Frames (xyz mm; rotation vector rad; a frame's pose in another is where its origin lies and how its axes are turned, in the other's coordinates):
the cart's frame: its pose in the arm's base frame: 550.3 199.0 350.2 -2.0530 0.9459 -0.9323
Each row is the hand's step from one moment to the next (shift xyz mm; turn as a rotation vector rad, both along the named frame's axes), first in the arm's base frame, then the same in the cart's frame.
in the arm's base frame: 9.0 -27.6 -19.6 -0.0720 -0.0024 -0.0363
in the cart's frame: 20.7 26.6 9.7 -0.0440 0.0539 -0.0407
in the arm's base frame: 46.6 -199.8 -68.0 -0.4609 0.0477 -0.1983
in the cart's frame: 164.3 139.4 17.1 -0.3226 0.2863 -0.2607
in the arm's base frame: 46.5 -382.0 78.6 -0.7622 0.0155 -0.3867
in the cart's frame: 359.9 113.9 -108.4 -0.5003 0.5523 -0.4187
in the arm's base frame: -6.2 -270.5 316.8 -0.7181 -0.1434 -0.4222
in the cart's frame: 319.1 -115.2 -241.9 -0.3604 0.6461 -0.4089
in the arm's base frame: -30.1 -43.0 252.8 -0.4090 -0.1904 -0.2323
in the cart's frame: 101.1 -170.5 -165.4 -0.1137 0.4161 -0.2673
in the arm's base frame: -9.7 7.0 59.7 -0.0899 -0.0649 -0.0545
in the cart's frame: 8.6 -48.0 -36.4 -0.0072 0.1058 -0.0634
